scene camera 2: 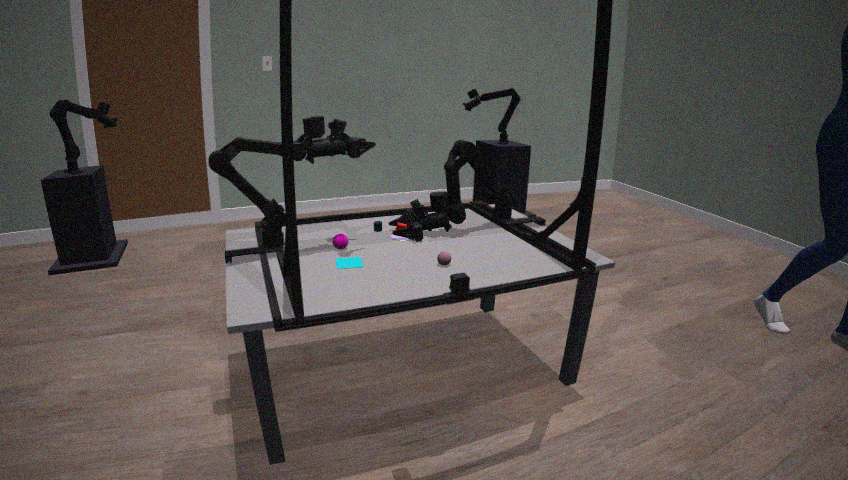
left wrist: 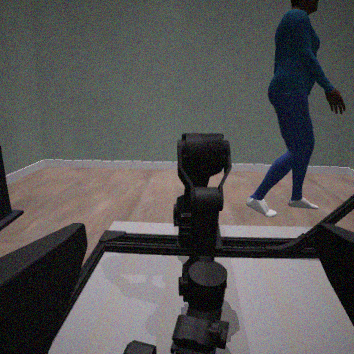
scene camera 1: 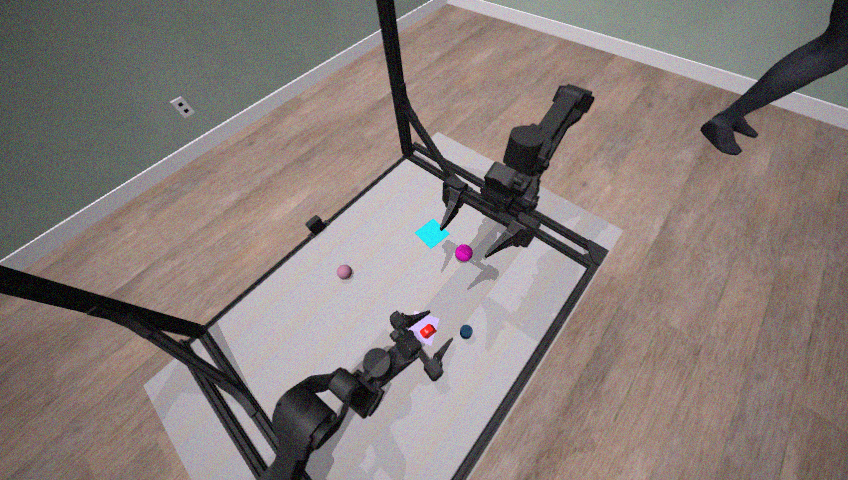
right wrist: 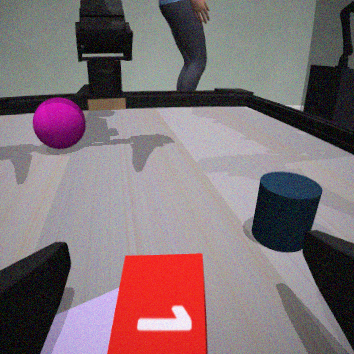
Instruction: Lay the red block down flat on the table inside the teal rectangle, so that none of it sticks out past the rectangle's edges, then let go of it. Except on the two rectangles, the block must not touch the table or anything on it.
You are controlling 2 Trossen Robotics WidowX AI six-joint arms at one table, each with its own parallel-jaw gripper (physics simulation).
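Frame: origin at the left arm's base, x left, y back, z up, level; millimetres.
Seen in the pictures: left gripper, fingertip midpoint: [scene camera 2: 370, 142] [left wrist: 202, 235] [scene camera 1: 462, 242]; right gripper, fingertip midpoint: [scene camera 2: 390, 228] [scene camera 1: 441, 324] [right wrist: 187, 248]; left arm's base at its link origin: [scene camera 2: 273, 246] [scene camera 1: 516, 212] [right wrist: 105, 95]; right arm's base at its link origin: [scene camera 2: 502, 218] [left wrist: 188, 242].
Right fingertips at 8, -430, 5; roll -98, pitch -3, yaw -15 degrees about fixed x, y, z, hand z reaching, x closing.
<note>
Offsets run from my right fingertips to a thing's top centre, as dx, dy, dz. "spot": to the spot under its first point.
The red block {-17, -34, +21} [scene camera 1: 427, 331] [scene camera 2: 402, 226] [right wrist: 160, 300] is over the lavender rectangle {spot: -22, +0, -23} [scene camera 1: 434, 321] [scene camera 2: 399, 237] [right wrist: 82, 325], a white "1" on its visible face. It hides part of the rectangle; a finger hides its foot in scene camera 2, so its exact stance and contact are unclear. My right gripper [scene camera 1: 439, 326] [scene camera 2: 391, 228] [right wrist: 187, 248] is open and low, one finger on each side of the block, gaps visible in its wrist view. The teal rectangle {spot: -193, +220, -23} [scene camera 1: 431, 233] [scene camera 2: 349, 262] is bare. My left gripper [scene camera 1: 464, 242] [scene camera 2: 373, 144] is open, empty, high above the table.
A magenta ball {-65, +210, +27} [scene camera 1: 463, 252] [scene camera 2: 340, 241] [right wrist: 59, 123] is near the teal rectangle. A dark blue cylinder {+63, +24, +7} [scene camera 1: 465, 331] [scene camera 2: 377, 226] [right wrist: 286, 211] stands near my right gripper's fingers. A pink ball {-319, -44, +19} [scene camera 1: 344, 271] [scene camera 2: 444, 258] lies apart. A black frame [scene camera 2: 428, 302] borders the table.
</note>
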